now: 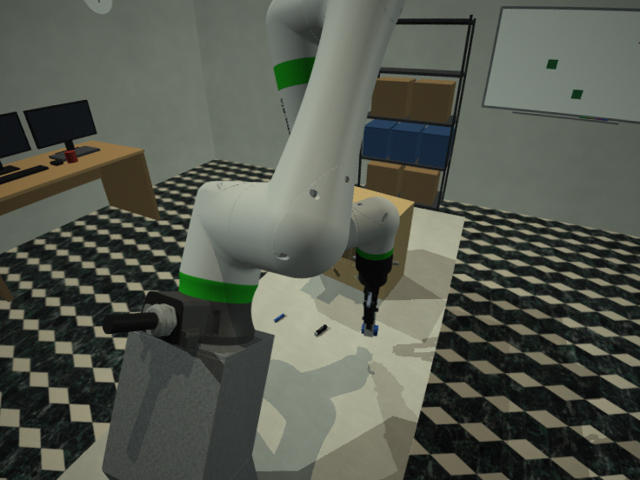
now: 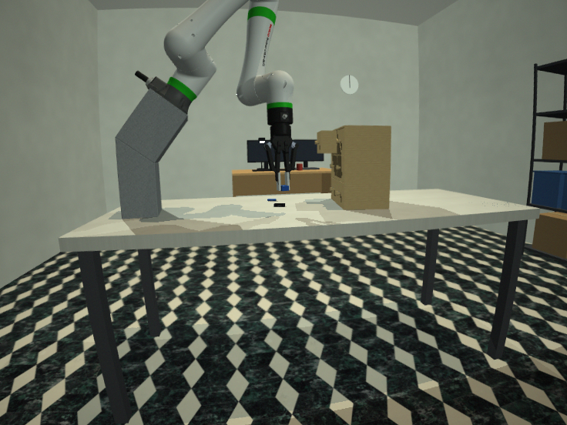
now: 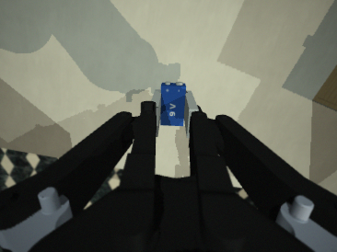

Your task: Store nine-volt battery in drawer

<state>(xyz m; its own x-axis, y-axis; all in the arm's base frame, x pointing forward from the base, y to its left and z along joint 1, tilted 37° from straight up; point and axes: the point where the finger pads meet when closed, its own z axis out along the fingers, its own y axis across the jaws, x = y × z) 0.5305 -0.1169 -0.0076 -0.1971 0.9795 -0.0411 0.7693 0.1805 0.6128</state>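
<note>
Now: the blue nine-volt battery 10 mm to the left of my hand and 30 mm below it. From my hand the other things lie so: black cylinder (170 mm to the left, 120 mm below); then blue cylinder (30 mm behind, 320 mm to the left, 120 mm below).
</note>
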